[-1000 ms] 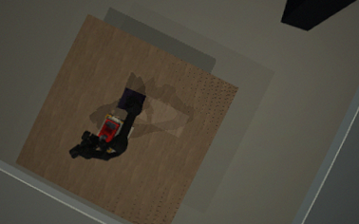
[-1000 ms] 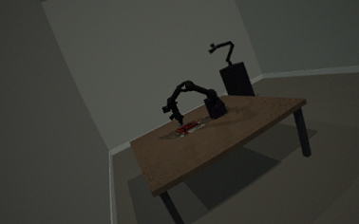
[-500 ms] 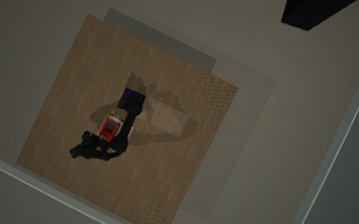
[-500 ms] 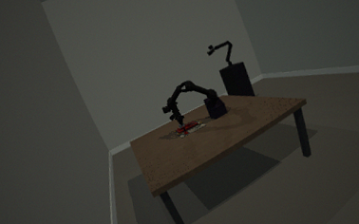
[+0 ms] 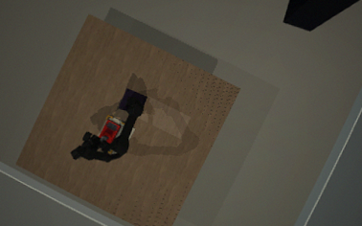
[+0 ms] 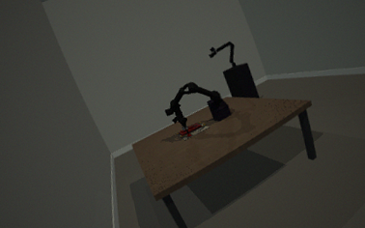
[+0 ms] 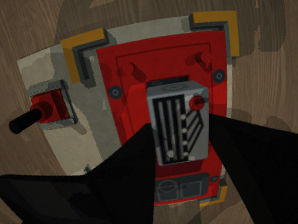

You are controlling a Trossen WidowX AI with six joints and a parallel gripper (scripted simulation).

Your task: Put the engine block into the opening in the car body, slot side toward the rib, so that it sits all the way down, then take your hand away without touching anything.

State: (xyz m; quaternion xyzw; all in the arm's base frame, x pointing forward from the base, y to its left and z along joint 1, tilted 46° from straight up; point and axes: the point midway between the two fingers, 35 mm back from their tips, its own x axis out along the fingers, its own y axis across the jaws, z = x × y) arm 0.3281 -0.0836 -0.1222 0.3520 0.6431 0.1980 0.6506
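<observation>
The grey bracket is 12 cm to the left of my gripper tip, 4 cm ahead of it and 2 cm below it. Round my gripper tip: engine block 1 cm below.
</observation>
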